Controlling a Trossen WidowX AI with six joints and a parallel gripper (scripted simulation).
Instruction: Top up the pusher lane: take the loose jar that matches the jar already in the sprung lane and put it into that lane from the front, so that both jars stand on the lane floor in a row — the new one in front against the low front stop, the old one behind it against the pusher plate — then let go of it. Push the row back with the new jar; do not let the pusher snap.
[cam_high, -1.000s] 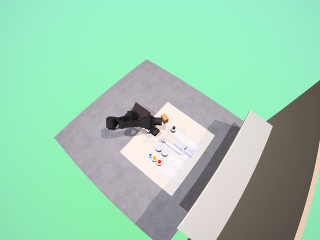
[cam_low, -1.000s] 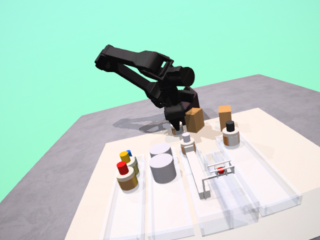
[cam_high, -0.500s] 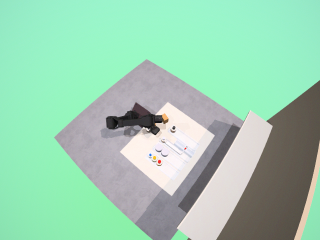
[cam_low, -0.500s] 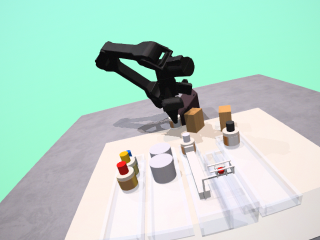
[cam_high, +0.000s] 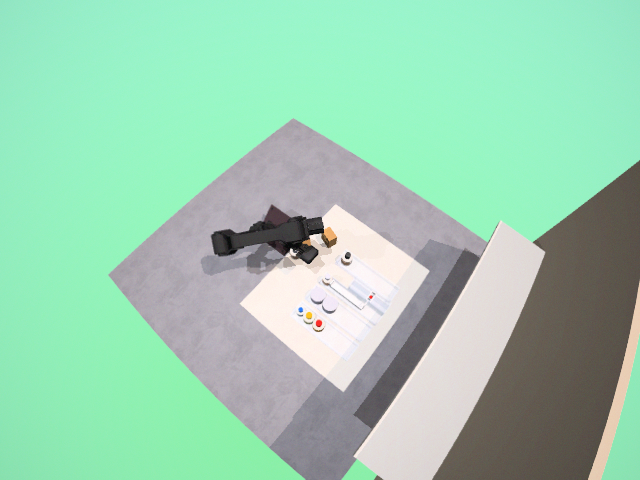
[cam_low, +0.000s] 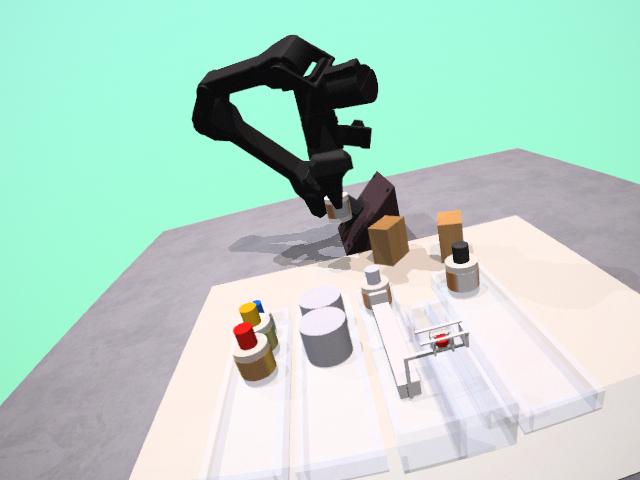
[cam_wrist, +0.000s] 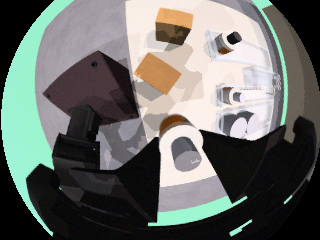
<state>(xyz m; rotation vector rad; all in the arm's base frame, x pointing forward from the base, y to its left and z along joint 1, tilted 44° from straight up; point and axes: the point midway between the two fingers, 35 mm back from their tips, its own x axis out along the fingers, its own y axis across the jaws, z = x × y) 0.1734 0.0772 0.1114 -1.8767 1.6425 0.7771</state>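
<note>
My gripper tip is 300 mm short of the sprung lane, 70 mm to the right of it and 110 mm above it. Also, from my gripper tip: red part: 330 mm ahead, 90 mm to the left, 50 mm below; white pusher: 250 mm ahead, 70 mm to the left, 80 mm below.
</note>
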